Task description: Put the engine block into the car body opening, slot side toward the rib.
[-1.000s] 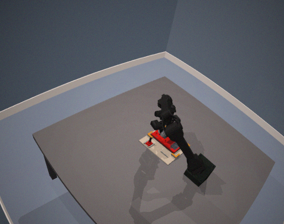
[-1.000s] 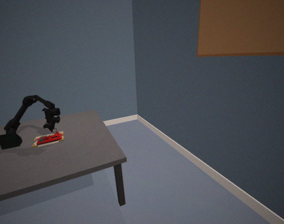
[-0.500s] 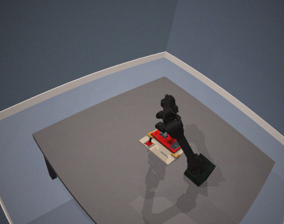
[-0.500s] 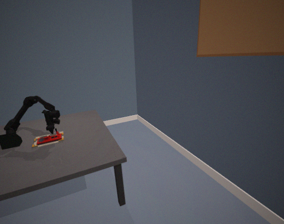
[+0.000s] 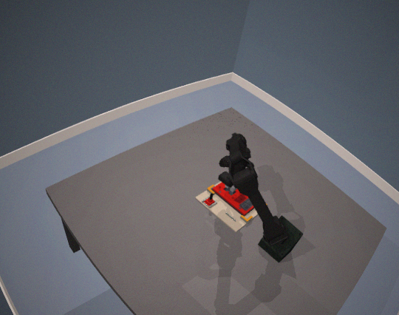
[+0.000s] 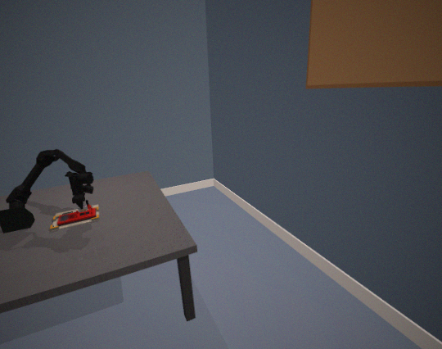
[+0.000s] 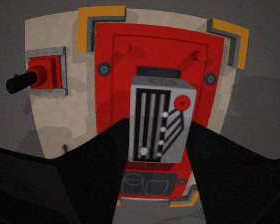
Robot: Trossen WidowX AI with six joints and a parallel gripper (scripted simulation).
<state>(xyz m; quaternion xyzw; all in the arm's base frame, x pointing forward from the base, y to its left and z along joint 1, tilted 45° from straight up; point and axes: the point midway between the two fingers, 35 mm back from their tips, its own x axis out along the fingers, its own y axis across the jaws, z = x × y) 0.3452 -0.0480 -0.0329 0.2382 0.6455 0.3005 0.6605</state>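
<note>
Now: the grey engine block 1 cm below my gripper tip. The rest, counted from my gripper tip: beige base plate (5 cm below, 4 cm behind, 1 cm to the left).
</note>
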